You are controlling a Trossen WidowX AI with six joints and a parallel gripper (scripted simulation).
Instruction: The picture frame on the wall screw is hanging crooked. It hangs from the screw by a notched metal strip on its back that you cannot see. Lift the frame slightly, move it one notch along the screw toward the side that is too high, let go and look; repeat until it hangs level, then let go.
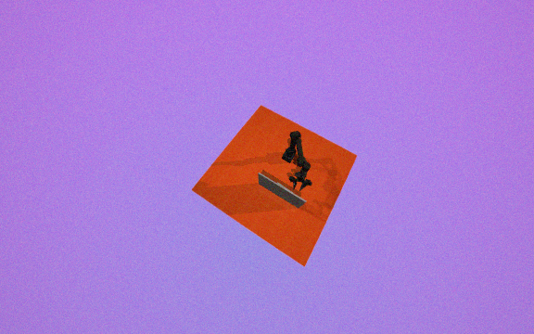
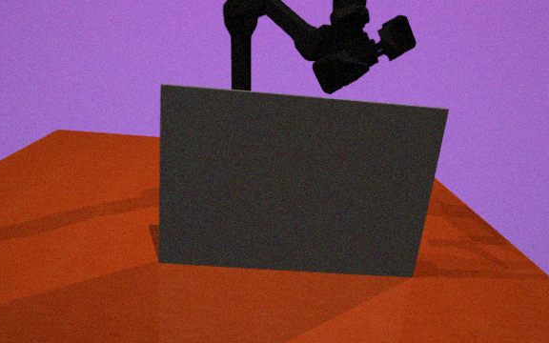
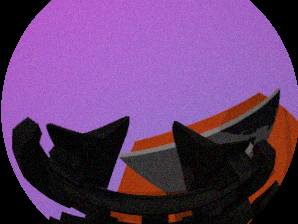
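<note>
My gripper tip is 1 cm past the picture frame, 10 cm to the left of it and 21 cm above it. The rest, counted from my gripper tip: grey wall panel (12 cm to the right, 23 cm below).
</note>
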